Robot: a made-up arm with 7 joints. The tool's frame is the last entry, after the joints. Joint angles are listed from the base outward.
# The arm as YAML. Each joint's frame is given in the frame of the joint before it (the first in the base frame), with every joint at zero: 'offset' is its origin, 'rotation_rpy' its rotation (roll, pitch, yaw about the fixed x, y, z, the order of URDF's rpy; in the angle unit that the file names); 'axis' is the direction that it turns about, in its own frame. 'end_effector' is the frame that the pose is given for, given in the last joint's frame.
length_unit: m
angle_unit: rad
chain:
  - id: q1
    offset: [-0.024, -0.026, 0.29]
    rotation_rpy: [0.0, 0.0, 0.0]
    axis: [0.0, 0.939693, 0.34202]
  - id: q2
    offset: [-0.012, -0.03, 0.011]
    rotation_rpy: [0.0, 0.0, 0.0]
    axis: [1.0, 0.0, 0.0]
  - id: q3
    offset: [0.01, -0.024, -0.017]
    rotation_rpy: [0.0, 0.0, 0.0]
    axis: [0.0, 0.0, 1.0]
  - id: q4
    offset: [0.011, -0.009, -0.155]
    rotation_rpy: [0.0, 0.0, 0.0]
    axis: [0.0, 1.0, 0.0]
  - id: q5
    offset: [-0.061, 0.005, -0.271]
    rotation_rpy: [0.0, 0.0, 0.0]
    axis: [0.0, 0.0, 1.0]
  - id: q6
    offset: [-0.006, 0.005, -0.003]
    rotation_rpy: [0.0, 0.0, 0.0]
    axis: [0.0, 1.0, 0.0]
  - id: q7
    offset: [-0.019, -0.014, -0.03]
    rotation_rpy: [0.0, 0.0, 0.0]
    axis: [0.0, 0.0, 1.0]
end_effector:
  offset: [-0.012, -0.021, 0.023]
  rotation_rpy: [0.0, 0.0, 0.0]
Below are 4 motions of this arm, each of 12 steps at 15 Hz.
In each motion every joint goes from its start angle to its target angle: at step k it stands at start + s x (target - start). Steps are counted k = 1, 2, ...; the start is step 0. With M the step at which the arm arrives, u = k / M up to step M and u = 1 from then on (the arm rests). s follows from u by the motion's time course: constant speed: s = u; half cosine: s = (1 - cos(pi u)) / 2; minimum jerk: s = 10 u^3 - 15 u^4 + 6 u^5.
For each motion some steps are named. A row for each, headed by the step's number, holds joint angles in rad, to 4 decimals.
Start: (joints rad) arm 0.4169 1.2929 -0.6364 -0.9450 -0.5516 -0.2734 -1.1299
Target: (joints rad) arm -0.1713 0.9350 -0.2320 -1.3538 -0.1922 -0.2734 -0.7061
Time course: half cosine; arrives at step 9
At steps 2, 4, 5, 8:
2: 0.3481 1.2510 -0.5891 -0.9928 -0.5096 -0.2734 -1.0803
4: 0.1739 1.1450 -0.4693 -1.1139 -0.4031 -0.2734 -0.9548
5: 0.0717 1.0829 -0.3991 -1.1849 -0.3407 -0.2734 -0.8812
8: -0.1536 0.9458 -0.2442 -1.3415 -0.2030 -0.2734 -0.7189

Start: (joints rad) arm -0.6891 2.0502 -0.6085 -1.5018 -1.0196 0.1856 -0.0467
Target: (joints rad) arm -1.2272 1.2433 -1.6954 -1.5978 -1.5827 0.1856 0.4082
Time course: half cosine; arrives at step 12
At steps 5, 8, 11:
5: -0.8885 1.7512 -1.0113 -1.5374 -1.2283 0.1856 0.1219
8: -1.0927 1.4450 -1.4237 -1.5738 -1.4419 0.1856 0.2945
11: -1.2180 1.2570 -1.6769 -1.5962 -1.5731 0.1856 0.4004

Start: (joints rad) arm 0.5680 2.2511 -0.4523 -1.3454 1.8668 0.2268 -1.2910
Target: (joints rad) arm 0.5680 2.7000 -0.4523 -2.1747 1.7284 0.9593 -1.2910
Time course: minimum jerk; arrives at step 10
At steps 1, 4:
1: 0.5680 2.2549 -0.4523 -1.3525 1.8656 0.2331 -1.2910
4: 0.5680 2.3936 -0.4523 -1.6087 1.8229 0.4593 -1.2910

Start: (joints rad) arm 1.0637 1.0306 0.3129 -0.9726 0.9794 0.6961 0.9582
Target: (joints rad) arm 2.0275 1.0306 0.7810 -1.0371 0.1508 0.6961 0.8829
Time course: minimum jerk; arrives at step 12
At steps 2, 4, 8, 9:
2: 1.0979 1.0306 0.3295 -0.9749 0.9500 0.6961 0.9555
4: 1.2660 1.0306 0.4111 -0.9861 0.8055 0.6961 0.9424
8: 1.8252 1.0306 0.6828 -1.0236 0.3247 0.6961 0.8987
9: 1.9277 1.0306 0.7325 -1.0304 0.2366 0.6961 0.8907

